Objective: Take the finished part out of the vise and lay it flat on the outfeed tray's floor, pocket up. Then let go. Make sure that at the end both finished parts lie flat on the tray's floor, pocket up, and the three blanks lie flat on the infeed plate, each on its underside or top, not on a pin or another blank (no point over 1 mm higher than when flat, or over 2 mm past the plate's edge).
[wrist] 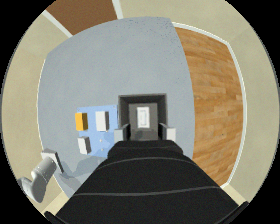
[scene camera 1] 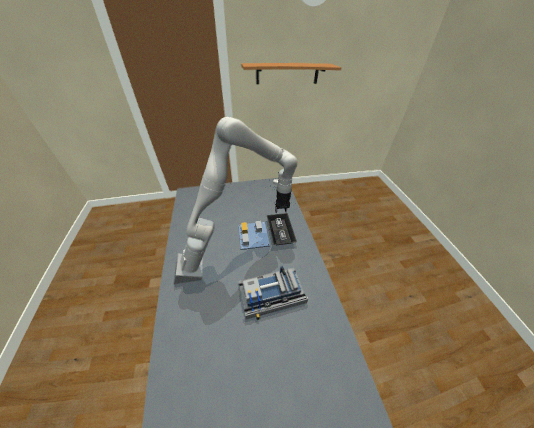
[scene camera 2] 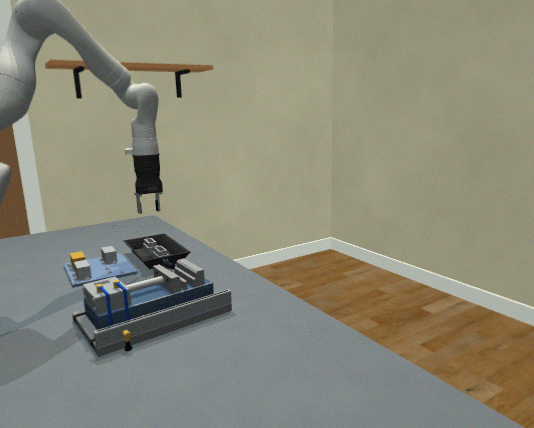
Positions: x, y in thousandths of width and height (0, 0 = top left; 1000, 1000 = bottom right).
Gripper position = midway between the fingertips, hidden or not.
Observation:
In view: my gripper (scene camera 2: 280, 496).
My gripper also shows in the wrist view (wrist: 516, 578).

